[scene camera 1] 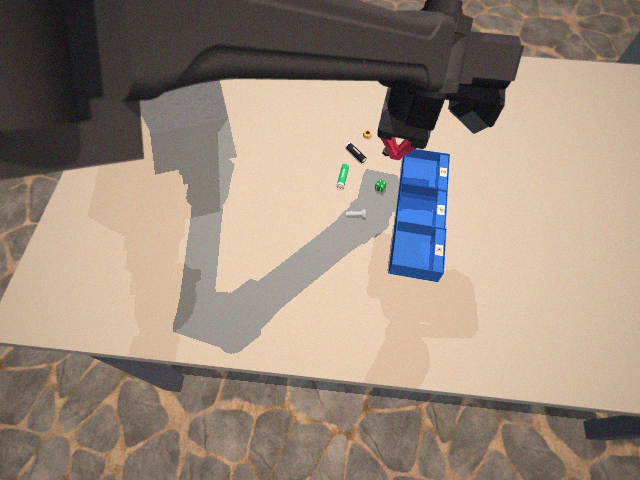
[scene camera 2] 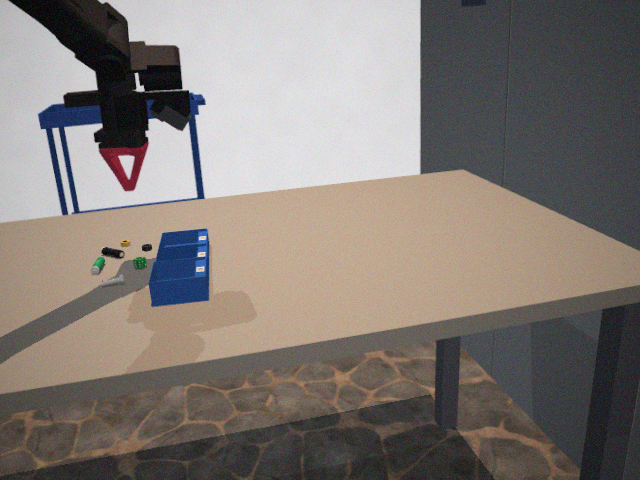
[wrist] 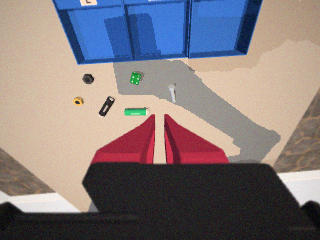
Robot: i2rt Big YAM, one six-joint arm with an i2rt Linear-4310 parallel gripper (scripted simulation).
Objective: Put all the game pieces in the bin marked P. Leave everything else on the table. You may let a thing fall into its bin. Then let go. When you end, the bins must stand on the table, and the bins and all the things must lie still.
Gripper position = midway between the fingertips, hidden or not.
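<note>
The gripper appears in scene camera 1 (scene camera 1: 395, 156), as does a blue bin (scene camera 1: 421, 210). The bin is visible in scene camera 2 (scene camera 2: 172, 281), together with the gripper (scene camera 2: 130, 190). The gripper is in the wrist view (wrist: 159, 119), the bin likewise in the wrist view (wrist: 94, 39).
</note>
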